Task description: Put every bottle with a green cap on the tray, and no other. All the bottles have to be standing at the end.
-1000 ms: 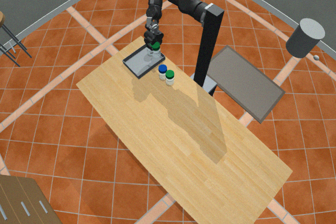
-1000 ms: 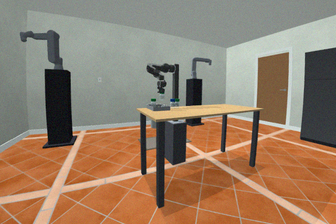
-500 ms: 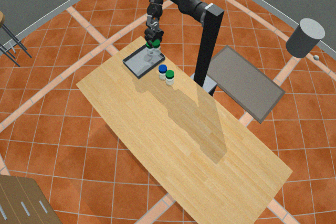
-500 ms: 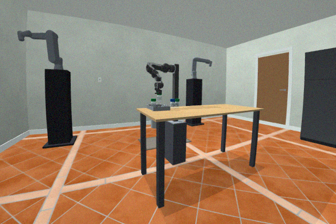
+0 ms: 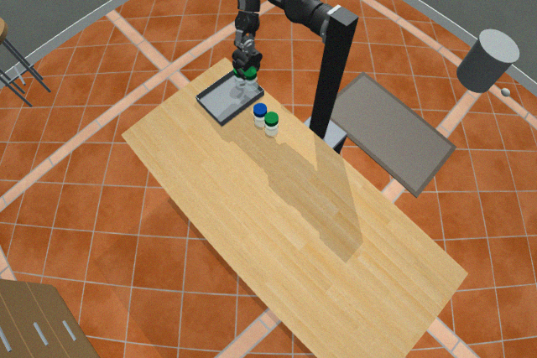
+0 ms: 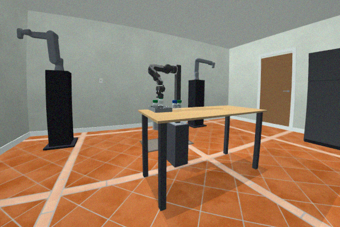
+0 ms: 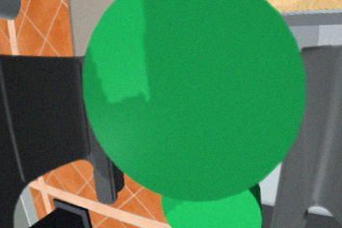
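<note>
My hand is 8 cm short of the tray, 3 cm to the left of it and 12 cm above it. Round my hand: blue-capped bottle: 8 cm ahead, 15 cm to the left, 9 cm below.
</note>
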